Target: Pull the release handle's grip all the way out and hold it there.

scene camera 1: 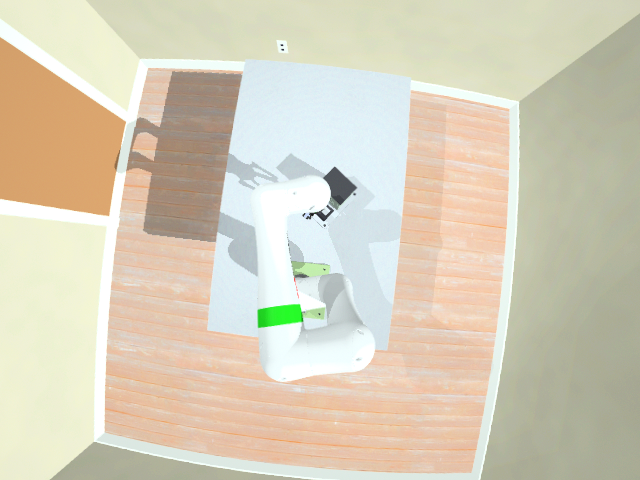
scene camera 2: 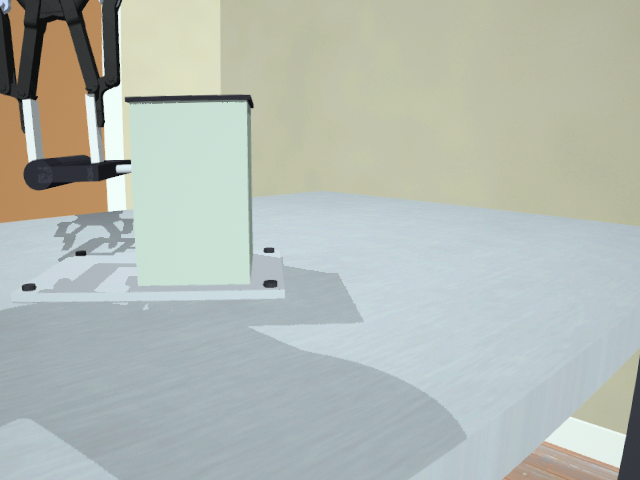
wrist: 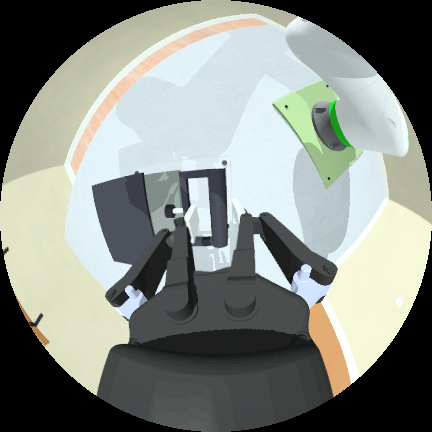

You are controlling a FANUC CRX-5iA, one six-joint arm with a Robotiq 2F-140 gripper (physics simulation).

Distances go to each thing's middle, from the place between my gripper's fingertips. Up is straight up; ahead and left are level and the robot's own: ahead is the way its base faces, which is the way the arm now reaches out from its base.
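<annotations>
Release handle grip point(wrist: 216, 177): my hand 1 cm above it, 4 cm short of it, 1 cm to the left of it. Base plate point(scene camera 2: 82, 277): 11 cm below my hand, 8 cm ahead of it, 4 cm to the right of it.
</annotations>
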